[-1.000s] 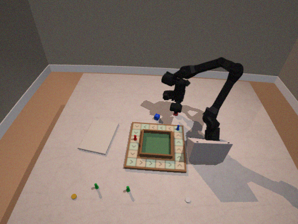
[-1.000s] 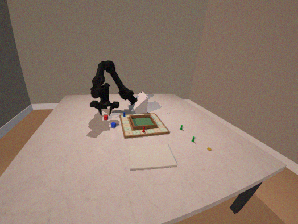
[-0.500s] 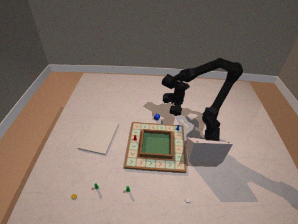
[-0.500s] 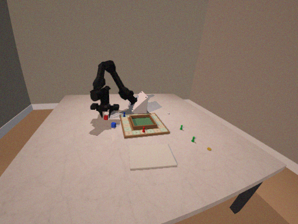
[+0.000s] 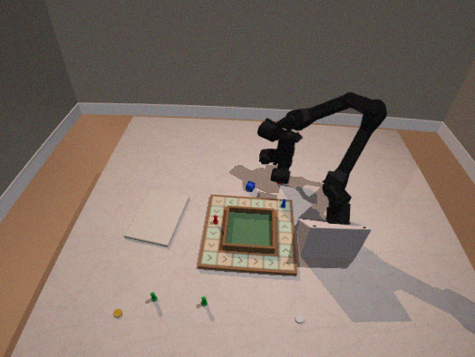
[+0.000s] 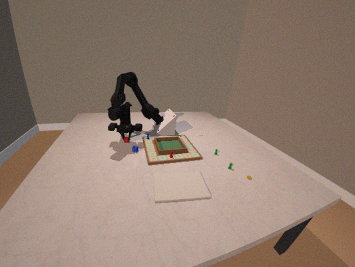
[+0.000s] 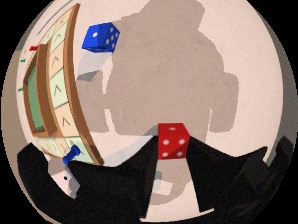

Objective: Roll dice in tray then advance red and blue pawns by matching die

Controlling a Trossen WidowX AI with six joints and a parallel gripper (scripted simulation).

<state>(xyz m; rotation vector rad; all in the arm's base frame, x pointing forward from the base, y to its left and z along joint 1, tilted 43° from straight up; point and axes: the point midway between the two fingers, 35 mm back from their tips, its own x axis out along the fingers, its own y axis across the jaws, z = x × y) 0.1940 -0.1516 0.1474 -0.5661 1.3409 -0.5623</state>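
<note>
The blue die is 10 cm ahead of my gripper tip and 6 cm to the left of it. Also, from my gripper tip: blue pawn: 13 cm to the left, 2 cm behind, 2 cm above; red die: right at my gripper tip; green tray: 25 cm to the left, 7 cm ahead.
</note>
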